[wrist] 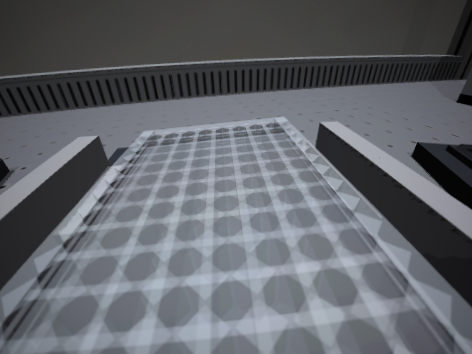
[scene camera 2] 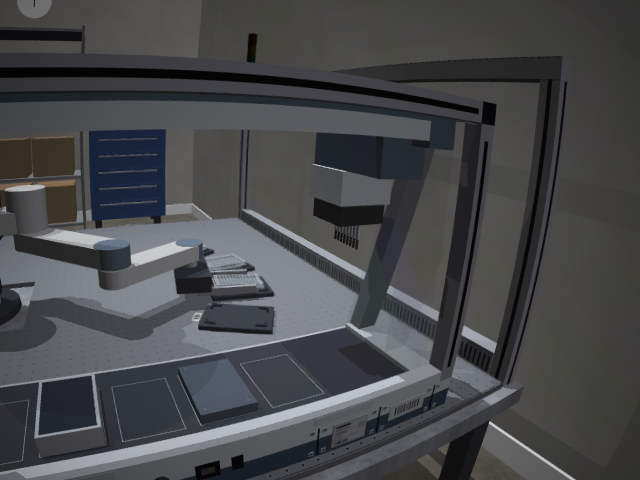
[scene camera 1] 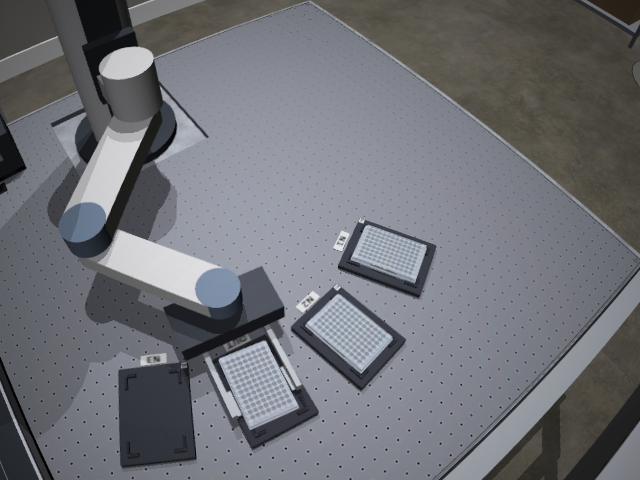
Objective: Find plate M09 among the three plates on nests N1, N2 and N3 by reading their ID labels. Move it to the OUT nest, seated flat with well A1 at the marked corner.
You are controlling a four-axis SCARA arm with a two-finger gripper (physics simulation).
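Places are measured from the arm's base along level axes (x ahead, y left, z up), in millimetres.
Pixels of known places: gripper, between the fingertips: [wrist: 214, 147] [scene camera 2: 251, 280] [scene camera 1: 267, 402].
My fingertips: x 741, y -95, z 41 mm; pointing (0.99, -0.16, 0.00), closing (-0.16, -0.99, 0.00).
For each thing: its top centre in the pictures, then the offset to it from my fingertips. "pt": a spot on its surface instead.
- clear 96-well plate, centre of its top: [wrist: 211, 167] [scene camera 1: 257, 381] dx -36, dy +7, dz +10 mm
- nest N1, a spot on its surface: [scene camera 1: 423, 273] pt dx -29, dy +378, dz -16 mm
- nest N2, centre of its top: [scene camera 1: 349, 332] [scene camera 2: 222, 263] dx -21, dy +186, dz -10 mm
- slotted rail, a spot on its surface: [wrist: 225, 77] pt dx +262, dy -64, dz -3 mm
My gripper [scene camera 1: 266, 400] [wrist: 214, 147] is shut on a clear 96-well plate [scene camera 1: 258, 383] [scene camera 2: 237, 281] [wrist: 225, 210], with one finger along each long side. The plate is at the OUT nest [scene camera 1: 281, 426] [scene camera 2: 266, 287], inside its outline. In the wrist view its far edge slants, left corner lower; whether it rests flat is unclear. The OUT nest's marked corner is hidden, and no plate ID or well A1 is readable. Nest N3 [scene camera 1: 156, 413] [scene camera 2: 237, 317] is empty. Plates sit on nest N1 [scene camera 1: 423, 273] and nest N2 [scene camera 1: 383, 356].
The N3 nest stands close beside the OUT nest, with N2 on the other side and N1 beyond it. In scene camera 2, a framed deck with a blue-grey block [scene camera 2: 217, 387] and a hanging pipette head [scene camera 2: 348, 211] stands near the nests. A slotted rail [wrist: 225, 77] runs behind.
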